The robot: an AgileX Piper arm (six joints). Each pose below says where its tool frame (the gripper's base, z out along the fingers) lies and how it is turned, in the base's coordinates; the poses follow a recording.
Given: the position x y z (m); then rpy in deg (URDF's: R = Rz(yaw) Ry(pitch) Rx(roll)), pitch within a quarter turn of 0, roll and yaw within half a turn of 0.
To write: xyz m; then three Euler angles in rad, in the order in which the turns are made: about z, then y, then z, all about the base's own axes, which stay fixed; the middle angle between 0 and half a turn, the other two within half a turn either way. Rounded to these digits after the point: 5 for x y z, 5 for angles.
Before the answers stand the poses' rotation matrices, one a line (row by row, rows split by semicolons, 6 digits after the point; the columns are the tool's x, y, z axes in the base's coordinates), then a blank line. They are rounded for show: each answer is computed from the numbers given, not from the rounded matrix.
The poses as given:
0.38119 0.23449 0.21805 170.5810 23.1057 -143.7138
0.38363 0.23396 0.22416 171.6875 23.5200 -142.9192
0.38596 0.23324 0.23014 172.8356 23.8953 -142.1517
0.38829 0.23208 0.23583 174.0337 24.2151 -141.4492
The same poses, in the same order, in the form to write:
-0.741410 -0.635608 0.215208; -0.544345 0.757195 0.361032; -0.392429 0.150525 -0.907382
-0.731507 -0.642634 0.227859; -0.552849 0.754618 0.353425; -0.399069 0.132561 -0.907288
-0.721956 -0.648674 0.240836; -0.560982 0.752476 0.345079; -0.405067 0.114027 -0.907149
-0.713244 -0.653175 0.254255; -0.568373 0.751250 0.335522; -0.410163 0.094798 -0.907072

0.38119 0.23449 0.21805 0.36627 2.70781 1.03326
0.38363 0.23396 0.22416 0.32071 2.70759 0.99814
0.38596 0.23324 0.23014 0.27440 2.70725 0.96147
0.38829 0.23208 0.23583 0.22713 2.70707 0.92233

